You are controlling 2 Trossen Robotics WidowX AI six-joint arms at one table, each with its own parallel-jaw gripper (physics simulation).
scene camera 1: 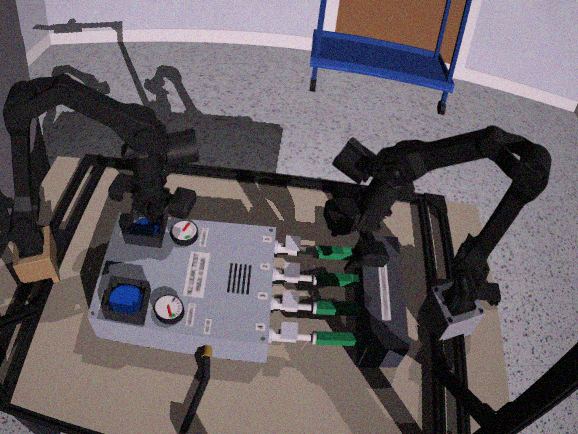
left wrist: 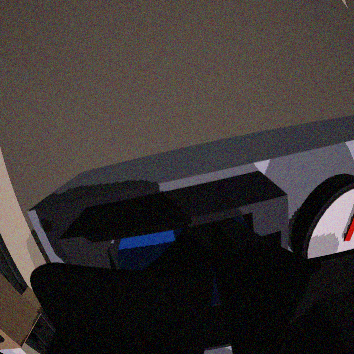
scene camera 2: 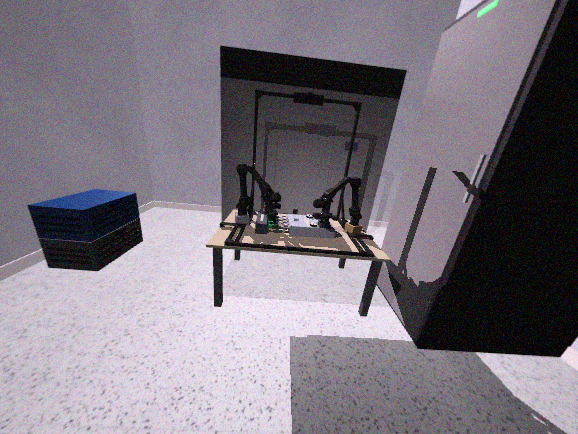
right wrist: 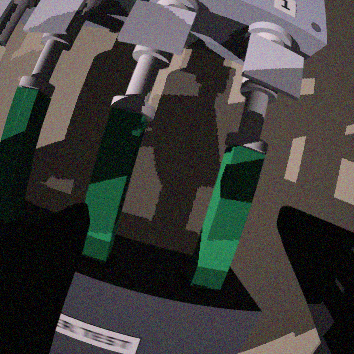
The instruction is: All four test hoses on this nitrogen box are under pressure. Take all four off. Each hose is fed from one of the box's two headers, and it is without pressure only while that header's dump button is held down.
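Seen in the pictures: left gripper, fingertip midpoint: (scene camera 1: 155, 222) (scene camera 2: 322, 227); right gripper, fingertip midpoint: (scene camera 1: 339, 252) (scene camera 2: 273, 220) (right wrist: 186, 216); left arm's base at its link origin: (scene camera 1: 31, 245) (scene camera 2: 354, 224); right arm's base at its link origin: (scene camera 1: 459, 300) (scene camera 2: 242, 214).
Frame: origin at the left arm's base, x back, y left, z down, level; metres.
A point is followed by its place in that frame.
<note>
The grey nitrogen box (scene camera 1: 214, 297) {x -0.386, y -0.226, z 0.004 m} (scene camera 2: 310, 226) {x -0.404, y -0.045, z 0.003 m} lies on the table. My left gripper (scene camera 1: 142, 224) {x -0.311, y -0.011, z 0.002 m} (scene camera 2: 323, 220) {x -0.311, y -0.011, z 0.002 m} (left wrist: 206, 218) {x -0.311, y -0.011, z 0.002 m} is shut and empty, its tips down on the rear blue dump button (scene camera 1: 141, 225) {x -0.280, y -0.011, z 0.002 m} (left wrist: 145, 240) {x -0.281, y -0.004, z 0.002 m}. The front blue dump button (scene camera 1: 124, 298) {x -0.212, y -0.199, z -0.012 m} is free. Four green-sleeved hoses stick out of the box's right side: hose 1 (scene camera 1: 335, 251) {x -0.655, y -0.175, z 0.019 m} (right wrist: 225, 218) {x -0.659, y -0.175, z 0.019 m}, hose 2 (scene camera 1: 336, 279) {x -0.627, y -0.242, z 0.019 m} (right wrist: 105, 204) {x -0.643, y -0.239, z 0.019 m}, hose 3 (scene camera 1: 329, 307) {x -0.588, y -0.299, z 0.019 m} (right wrist: 17, 140) {x -0.601, y -0.293, z 0.019 m} and hose 4 (scene camera 1: 335, 338) {x -0.571, y -0.369, z 0.019 m}. Hose 1 shows a dark stub between fitting and sleeve. My right gripper (scene camera 1: 369, 254) (scene camera 2: 271, 215) {x -0.648, y -0.199, z -0.006 m} (right wrist: 186, 216) {x -0.648, y -0.199, z -0.006 m} is open and empty, by the outer ends of hoses 1 and 2.
Two round gauges (scene camera 1: 184, 232) {x -0.367, y -0.067, z -0.011 m} (scene camera 1: 168, 308) {x -0.293, y -0.240, z -0.012 m} sit beside the buttons. A dark grey tray (scene camera 1: 388, 301) {x -0.696, y -0.335, z 0.003 m} (right wrist: 175, 323) {x -0.713, y -0.210, z 0.004 m} lies under the hose ends. A black supply hose (scene camera 1: 201, 370) {x -0.324, y -0.345, z 0.060 m} leaves the box's front. A black frame (scene camera 1: 429, 258) {x -0.883, y -0.231, z 0.065 m} edges the table. A blue cart (scene camera 1: 382, 56) stands behind.
</note>
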